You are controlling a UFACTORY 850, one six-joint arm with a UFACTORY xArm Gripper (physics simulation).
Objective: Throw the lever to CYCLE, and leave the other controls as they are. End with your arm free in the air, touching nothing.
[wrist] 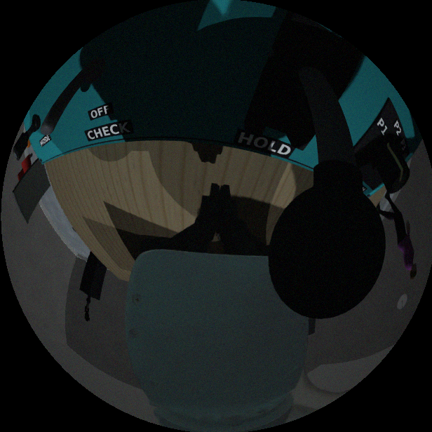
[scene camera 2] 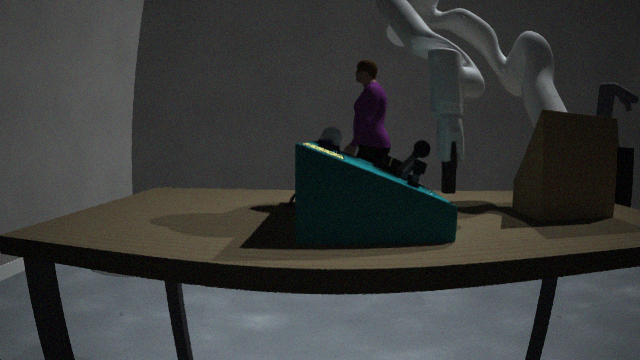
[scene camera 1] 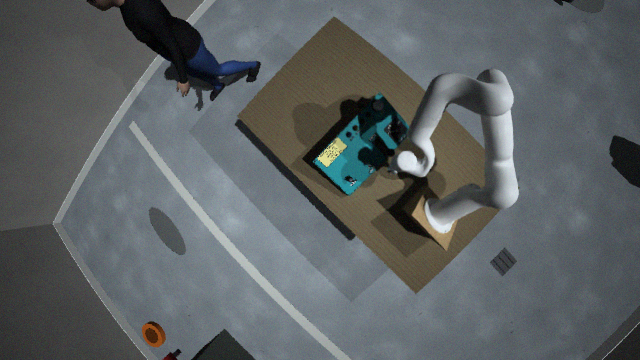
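Observation:
The teal control panel [scene camera 1: 367, 150] [scene camera 2: 370, 210] [wrist: 65, 112] has a sloped face. The lever, with a black ball knob [scene camera 2: 421, 149] [wrist: 327, 252], leans toward the low front edge, on the side of the HOLD label [wrist: 264, 144]. The CYCLE label does not show in the wrist view. My gripper [scene camera 1: 392, 171] [scene camera 2: 448, 192] [wrist: 217, 195] is shut and empty. It hangs in the air just off the panel's low front edge, below the height of the ball knob. In the wrist view the knob is close, to the right of the fingers; no contact shows.
A dark switch handle [wrist: 65, 100] rises near the OFF and CHECK labels. The P1/P2 selector [wrist: 393, 162] is right of the lever. The wooden table [scene camera 1: 300, 80] [scene camera 2: 200, 260] bears the panel and my arm's wooden base block [scene camera 2: 565, 170]. People [scene camera 1: 165, 37] [scene camera 2: 371, 115] stand beyond the table.

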